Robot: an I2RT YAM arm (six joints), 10 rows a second.
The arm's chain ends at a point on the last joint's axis. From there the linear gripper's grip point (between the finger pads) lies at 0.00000 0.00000 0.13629 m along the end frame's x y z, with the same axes.
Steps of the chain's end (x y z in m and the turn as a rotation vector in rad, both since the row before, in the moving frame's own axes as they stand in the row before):
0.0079 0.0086 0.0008 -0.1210 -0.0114 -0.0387
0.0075 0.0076 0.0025 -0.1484 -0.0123 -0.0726
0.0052 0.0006 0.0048 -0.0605 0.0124 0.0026
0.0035 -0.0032 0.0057 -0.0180 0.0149 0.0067
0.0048 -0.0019 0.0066 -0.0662 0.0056 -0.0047
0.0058 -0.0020 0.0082 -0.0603 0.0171 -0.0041
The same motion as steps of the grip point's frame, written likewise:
0.0067 0.0251 -0.0002 -0.1210 -0.0114 -0.0387
0.0066 0.0278 0.0010 -0.1484 -0.0123 -0.0726
0.0069 0.0088 0.0045 -0.0605 0.0124 0.0026
0.0055 -0.0007 0.0057 -0.0180 0.0149 0.0067
0.0056 0.0071 0.0063 -0.0662 0.0056 -0.0047
0.0081 0.0062 0.0079 -0.0603 0.0171 -0.0041

